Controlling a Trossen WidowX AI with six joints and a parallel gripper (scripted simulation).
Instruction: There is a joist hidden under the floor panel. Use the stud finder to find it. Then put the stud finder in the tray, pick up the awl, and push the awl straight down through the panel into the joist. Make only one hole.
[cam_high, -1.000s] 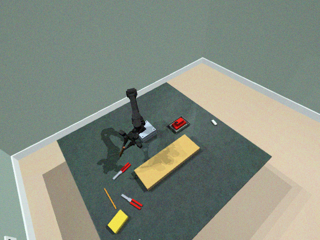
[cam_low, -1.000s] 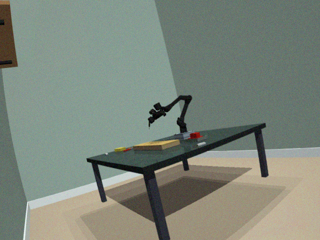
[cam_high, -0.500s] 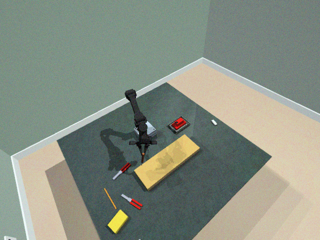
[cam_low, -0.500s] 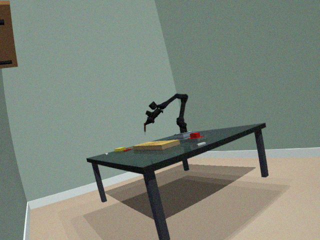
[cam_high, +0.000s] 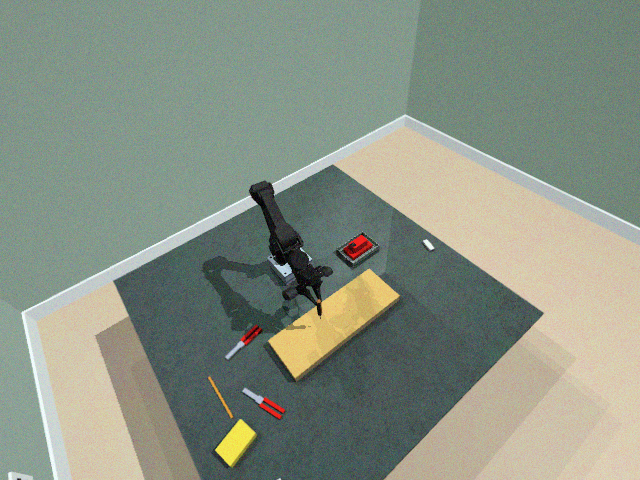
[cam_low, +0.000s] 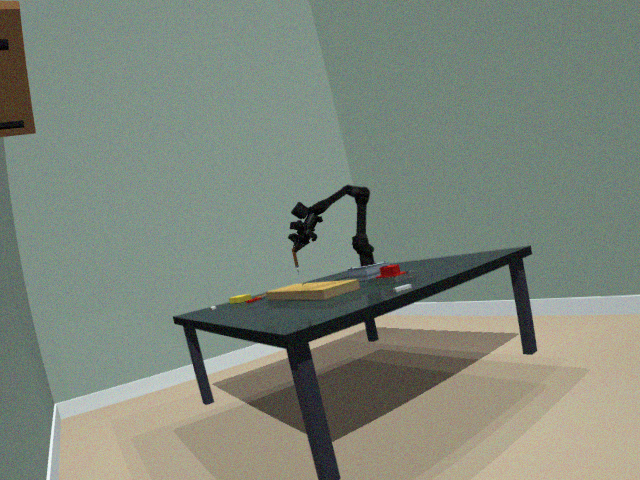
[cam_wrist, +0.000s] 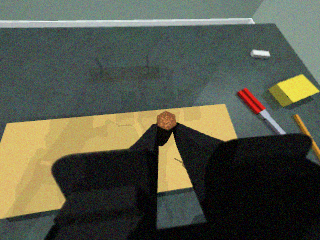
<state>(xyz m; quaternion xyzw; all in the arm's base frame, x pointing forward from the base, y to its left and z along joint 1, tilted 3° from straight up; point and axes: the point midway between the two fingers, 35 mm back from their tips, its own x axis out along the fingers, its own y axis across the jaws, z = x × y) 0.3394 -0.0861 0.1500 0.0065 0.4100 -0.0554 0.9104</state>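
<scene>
My gripper tip is 60 mm above the brown-handled awl. Also, from my gripper tip: indicator window 190 mm behind, 370 mm to the left, 140 mm below; grey tray 180 mm behind, 400 mm to the left, 190 mm below; red stud finder 190 mm behind, 380 mm to the left, 150 mm below.
</scene>
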